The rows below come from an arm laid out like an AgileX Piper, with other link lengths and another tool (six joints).
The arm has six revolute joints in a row. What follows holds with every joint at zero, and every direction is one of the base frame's. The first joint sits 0.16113 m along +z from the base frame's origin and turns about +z. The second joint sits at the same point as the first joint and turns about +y. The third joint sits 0.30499 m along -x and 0.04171 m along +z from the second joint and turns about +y. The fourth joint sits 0.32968 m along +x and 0.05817 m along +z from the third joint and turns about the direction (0.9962, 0, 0.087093). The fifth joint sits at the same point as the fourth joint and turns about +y. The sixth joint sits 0.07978 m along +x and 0.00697 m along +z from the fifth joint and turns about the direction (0.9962, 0, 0.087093). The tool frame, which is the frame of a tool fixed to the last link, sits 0.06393 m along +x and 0.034 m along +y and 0.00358 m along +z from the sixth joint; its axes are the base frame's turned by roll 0.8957, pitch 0.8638 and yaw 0.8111 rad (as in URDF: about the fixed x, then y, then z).
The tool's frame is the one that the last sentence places.
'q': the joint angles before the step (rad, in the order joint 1, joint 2, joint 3, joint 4, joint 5, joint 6). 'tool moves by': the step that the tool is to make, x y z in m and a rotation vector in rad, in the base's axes. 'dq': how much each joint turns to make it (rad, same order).
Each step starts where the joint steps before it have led.
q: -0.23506 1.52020 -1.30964 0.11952 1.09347 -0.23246
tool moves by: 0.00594 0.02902 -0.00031 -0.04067 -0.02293 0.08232
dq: 0.08539 -0.00001 0.00001 -0.03720 -0.03087 0.00489
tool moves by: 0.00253 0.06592 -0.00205 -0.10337 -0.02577 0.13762
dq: 0.20259 0.00000 -0.00002 -0.13742 -0.03176 0.08822
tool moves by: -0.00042 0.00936 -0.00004 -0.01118 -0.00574 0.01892
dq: 0.02757 0.00002 0.00000 -0.01659 -0.00436 0.01202
